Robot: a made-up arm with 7 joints.
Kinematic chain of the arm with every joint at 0, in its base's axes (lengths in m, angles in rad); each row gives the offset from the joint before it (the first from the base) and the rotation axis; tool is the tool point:
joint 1: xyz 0 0 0 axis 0 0.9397 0.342
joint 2: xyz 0 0 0 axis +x
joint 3: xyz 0 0 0 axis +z
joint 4: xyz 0.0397 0 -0.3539 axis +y
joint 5: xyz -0.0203 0 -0.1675 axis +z
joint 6: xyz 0 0 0 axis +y
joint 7: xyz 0 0 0 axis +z
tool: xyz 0 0 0
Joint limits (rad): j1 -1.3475..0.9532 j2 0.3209..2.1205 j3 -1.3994..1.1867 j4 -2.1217..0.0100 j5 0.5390..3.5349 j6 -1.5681..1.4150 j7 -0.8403..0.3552
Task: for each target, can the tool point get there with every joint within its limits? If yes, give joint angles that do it. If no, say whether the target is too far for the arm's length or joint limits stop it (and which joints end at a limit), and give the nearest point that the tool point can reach.
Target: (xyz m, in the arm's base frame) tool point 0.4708 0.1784 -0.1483
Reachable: yes | joints -1.0606 0.6132 -0.3466 -0.2326 2.3246 0.7002 0.0971
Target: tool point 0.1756 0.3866 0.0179
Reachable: yes | joints -0.2172 1.9103 -0.7866 -1.5909 3.0560 -0.0946 -0.6584
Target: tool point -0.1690 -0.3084 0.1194
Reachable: no: joint limits stop it (at a limit: joint 1, joint 2, joint 3, joint 4) | nearest point -0.2076 -0.1219 -0.2443 | short by 0.411 m
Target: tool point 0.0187 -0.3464 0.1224
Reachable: no: joint limits stop it (at a limit: joint 1, joint 2, joint 4) | nearest point 0.2993 -0.1676 -0.0002 | short by 0.355 m
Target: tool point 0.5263 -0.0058 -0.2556
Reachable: no: too far | nearest point 0.4722 -0.0033 -0.2286 | short by 0.060 m
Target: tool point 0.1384 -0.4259 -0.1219
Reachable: no: joint limits stop it (at a limit: joint 1, joint 2, joint 3, joint 4) | nearest point 0.2784 -0.1761 -0.0954 | short by 0.288 m
